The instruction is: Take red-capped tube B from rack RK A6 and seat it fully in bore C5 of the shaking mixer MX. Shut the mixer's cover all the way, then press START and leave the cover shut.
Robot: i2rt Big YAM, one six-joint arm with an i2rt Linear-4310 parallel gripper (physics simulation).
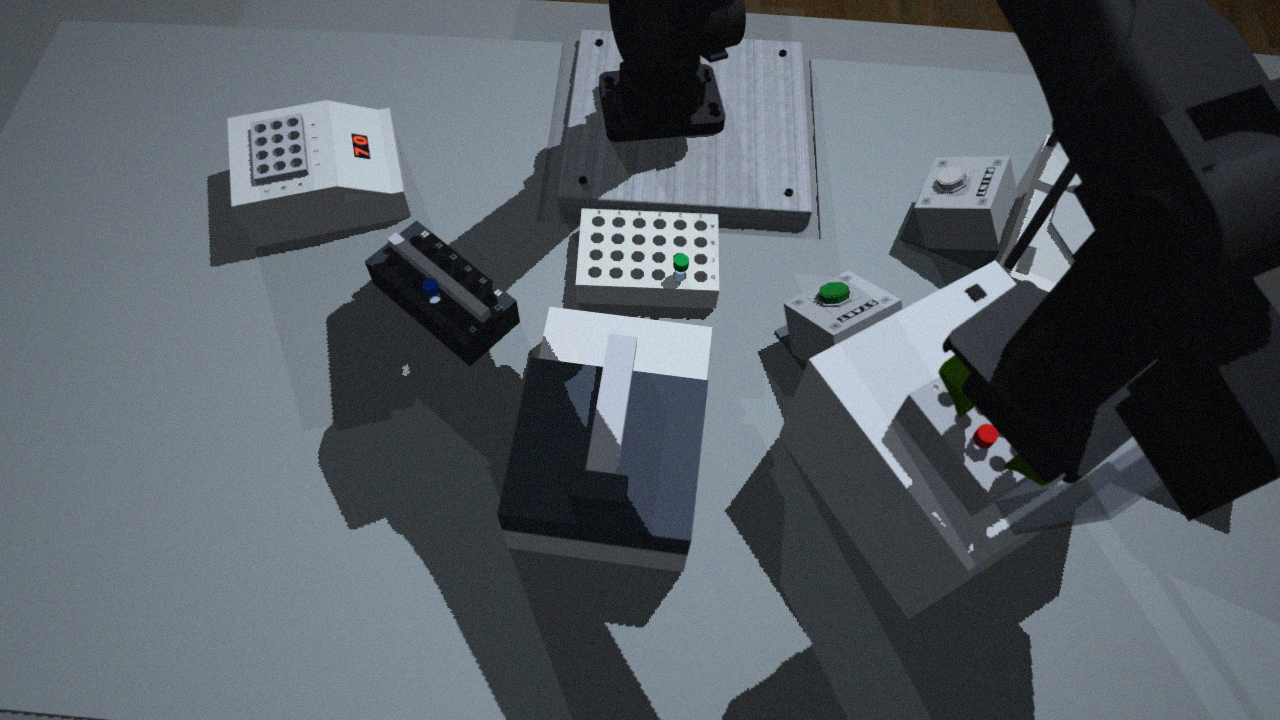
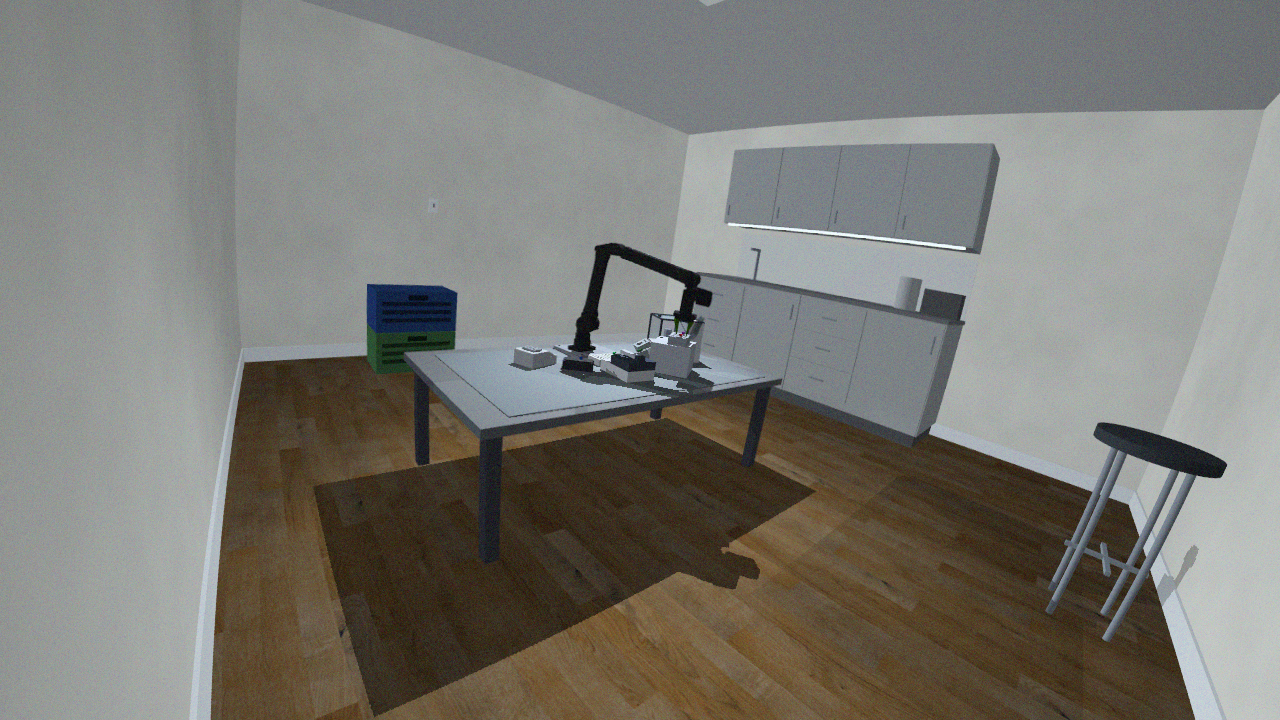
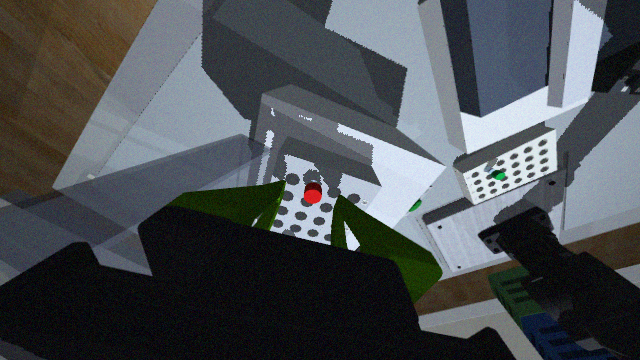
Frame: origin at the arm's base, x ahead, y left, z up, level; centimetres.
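Seen in the pictures: gripper, between the fingertips: (image 1: 989, 435) (image 2: 681, 335) (image 3: 310, 194); arm's base, origin of its link: (image 1: 660, 107) (image 2: 581, 349) (image 3: 511, 229).
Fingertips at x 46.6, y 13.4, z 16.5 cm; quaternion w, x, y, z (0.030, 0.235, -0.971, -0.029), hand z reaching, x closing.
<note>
Pixels of each thing's top centre, then the offset from my fingertips to it. "spot": a spot on its surface instead.
- Red-capped tube B, centre of its top: (image 1: 988, 433) (image 3: 312, 196) dx -0.1, dy -0.2, dz +0.4 cm
- shaking mixer MX, a spot on its surface: (image 1: 872, 358) (image 3: 402, 191) spot: dx -8.8, dy -4.2, dz -4.5 cm
- green START button, centre of its top: (image 1: 837, 288) (image 3: 415, 208) dx -18.8, dy -3.0, dz -10.5 cm
- White rack RK, centre of its top: (image 1: 648, 248) (image 3: 509, 172) (image 2: 604, 356) dx -28.0, dy -17.4, dz -15.0 cm
- green-capped tube, centre of its top: (image 1: 681, 259) (image 3: 500, 176) dx -24.7, dy -15.1, dz -12.6 cm
- dark-lidded device, centre of its top: (image 1: 613, 389) (image 3: 589, 47) (image 2: 629, 351) dx -10.4, dy -22.9, dz -7.8 cm
- black rack, centre of its top: (image 1: 437, 272) (image 2: 578, 357) dx -26.4, dy -36.3, dz -13.2 cm
- blue-capped tube, centre of its top: (image 1: 429, 284) dx -24.7, dy -36.9, dz -12.4 cm
- white block device, centre of its top: (image 1: 308, 139) (image 2: 536, 347) dx -41.3, dy -47.4, dz -11.0 cm
- PRINT button box, a spot on its surface: (image 1: 957, 228) spot: dx -25.8, dy +11.0, dz -13.6 cm
Red-capped tube B (image 1: 986, 436) (image 3: 312, 194) stands upright in a bore of the mixer's block. Its cap is above the block; I cannot tell the bore label or how deep it sits. My gripper (image 1: 987, 438) (image 3: 310, 194) is open, its green fingers on both sides of the cap with gaps. The shaking mixer MX (image 1: 872, 358) (image 3: 415, 167) has its clear cover (image 1: 1100, 488) (image 3: 200, 167) open, tilted away from the block. The green START button (image 1: 834, 291) (image 3: 415, 205) is beside the mixer. White rack RK (image 1: 644, 297) (image 3: 463, 182) holds a green-capped tube (image 1: 681, 263) (image 3: 498, 175).
A dark-lidded device (image 1: 662, 429) with a light handle stands left of the mixer. A black rack (image 1: 469, 344) holds a blue-capped tube (image 1: 430, 286). A white block device (image 1: 360, 183) reads 70. A PRINT button box (image 1: 957, 228) stands behind START. The arm's base plate (image 1: 751, 170) is behind the rack.
</note>
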